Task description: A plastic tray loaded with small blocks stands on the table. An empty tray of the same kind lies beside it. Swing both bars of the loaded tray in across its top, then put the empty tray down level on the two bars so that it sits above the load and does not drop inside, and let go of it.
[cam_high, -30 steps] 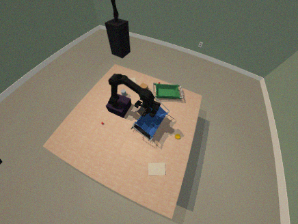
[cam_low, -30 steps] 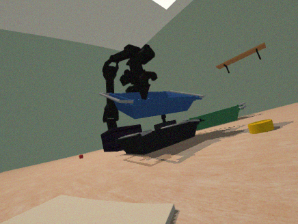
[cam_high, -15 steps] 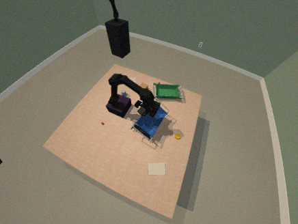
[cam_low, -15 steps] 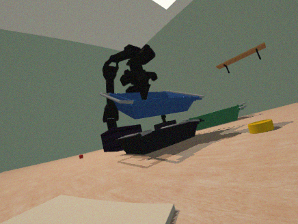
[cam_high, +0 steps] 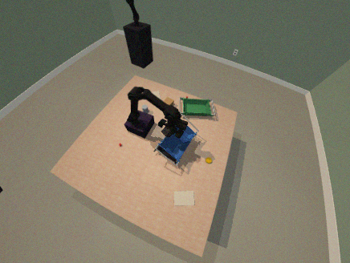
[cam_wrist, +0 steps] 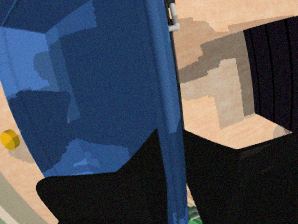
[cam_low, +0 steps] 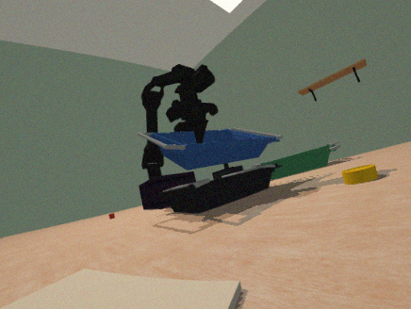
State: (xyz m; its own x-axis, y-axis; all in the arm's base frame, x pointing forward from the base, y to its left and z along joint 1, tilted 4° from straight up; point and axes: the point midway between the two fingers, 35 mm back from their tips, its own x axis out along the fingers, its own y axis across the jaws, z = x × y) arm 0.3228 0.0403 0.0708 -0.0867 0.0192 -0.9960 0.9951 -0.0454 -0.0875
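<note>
Right now the blue tray is 8 cm ahead of my gripper tip and 1 cm below it. The rest, counted from my gripper tip: yellow disc 37 cm ahead, 2 cm to the left, 16 cm below; tan box 23 cm behind, 35 cm to the left, 14 cm below.
</note>
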